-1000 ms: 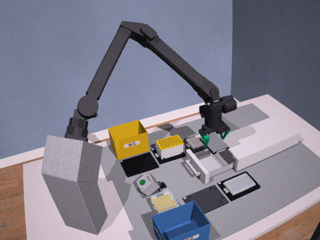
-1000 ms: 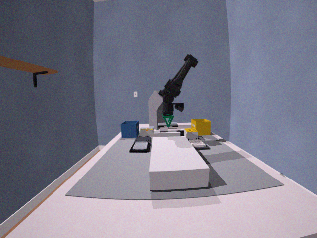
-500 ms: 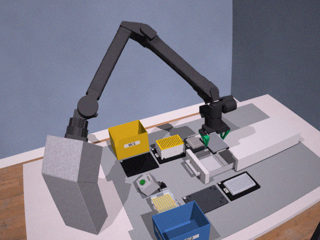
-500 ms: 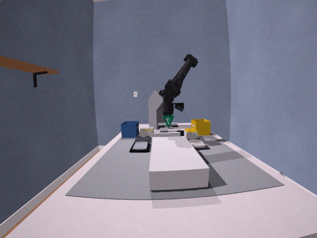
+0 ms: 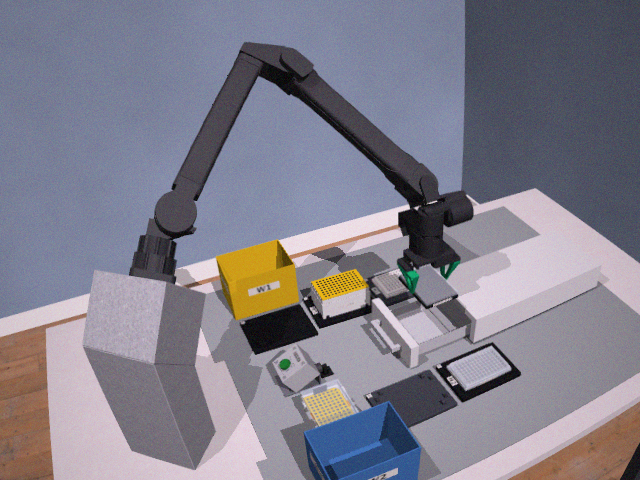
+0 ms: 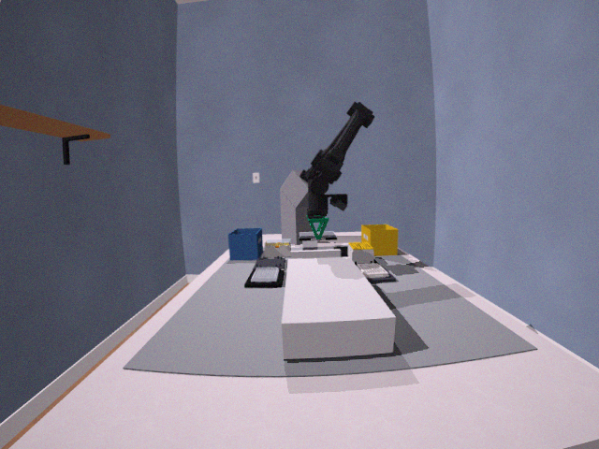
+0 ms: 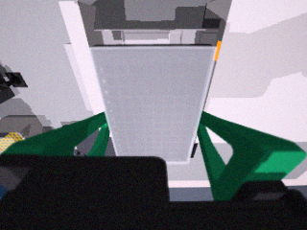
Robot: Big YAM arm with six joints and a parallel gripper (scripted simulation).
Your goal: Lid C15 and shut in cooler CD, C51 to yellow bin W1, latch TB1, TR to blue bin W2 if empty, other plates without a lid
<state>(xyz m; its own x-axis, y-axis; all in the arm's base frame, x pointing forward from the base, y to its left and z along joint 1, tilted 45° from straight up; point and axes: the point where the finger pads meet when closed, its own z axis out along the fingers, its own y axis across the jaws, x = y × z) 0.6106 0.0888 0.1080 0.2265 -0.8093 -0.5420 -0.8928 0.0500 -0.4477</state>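
My hand is 12 cm above the cooler drawer, 4 cm short of it and 1 cm to the right of it. Also, from my hand: black plate: right at my hand; white cooler CD: 16 cm ahead, 11 cm below, 4 cm to the left; clear plate lid: right at my hand.
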